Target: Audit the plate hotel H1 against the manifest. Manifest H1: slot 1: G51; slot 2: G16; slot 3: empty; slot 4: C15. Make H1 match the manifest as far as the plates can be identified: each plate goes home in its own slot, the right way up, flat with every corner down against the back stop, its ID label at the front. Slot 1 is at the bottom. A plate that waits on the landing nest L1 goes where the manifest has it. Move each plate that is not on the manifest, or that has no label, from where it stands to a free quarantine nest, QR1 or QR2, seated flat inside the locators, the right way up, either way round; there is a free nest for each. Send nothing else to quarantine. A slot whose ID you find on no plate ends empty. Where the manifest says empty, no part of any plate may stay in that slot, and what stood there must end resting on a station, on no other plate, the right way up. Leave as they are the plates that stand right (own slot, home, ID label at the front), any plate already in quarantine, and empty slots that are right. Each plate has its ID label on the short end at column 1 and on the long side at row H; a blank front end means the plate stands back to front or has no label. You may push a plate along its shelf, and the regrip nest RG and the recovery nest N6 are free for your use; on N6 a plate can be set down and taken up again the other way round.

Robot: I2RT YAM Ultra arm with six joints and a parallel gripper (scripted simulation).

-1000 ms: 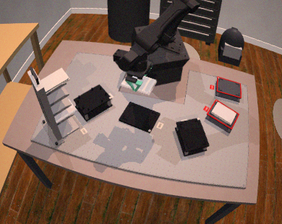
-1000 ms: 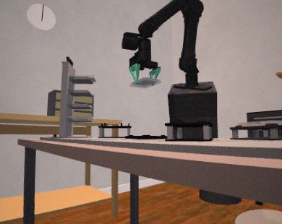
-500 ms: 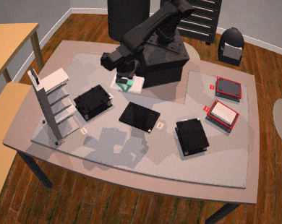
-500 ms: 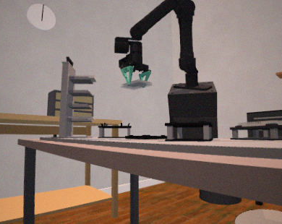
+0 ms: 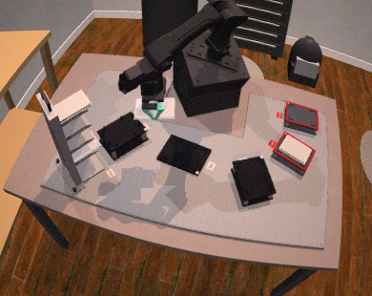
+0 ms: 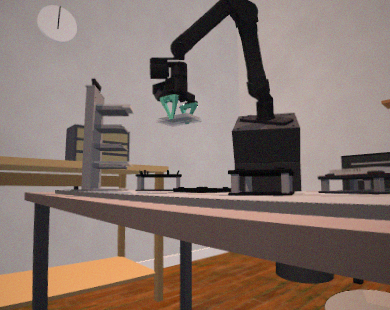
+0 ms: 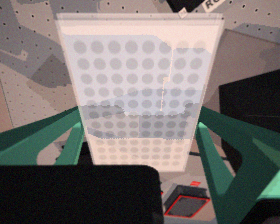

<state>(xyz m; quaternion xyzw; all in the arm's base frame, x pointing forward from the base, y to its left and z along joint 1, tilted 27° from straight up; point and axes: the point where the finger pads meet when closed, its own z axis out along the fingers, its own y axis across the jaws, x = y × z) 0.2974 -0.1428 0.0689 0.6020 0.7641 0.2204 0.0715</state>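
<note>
My gripper is now 190 mm above the black regrip nest, 150 mm to the left of it and 20 mm past it. The rest, counted from my hand: recovery nest N6: 240 mm below, 90 mm to the left, 20 mm behind; then RG label: 240 mm below, 100 mm behind, 90 mm to the right; then H1 tag: 240 mm below, 140 mm to the right, 140 mm ahead.
</note>
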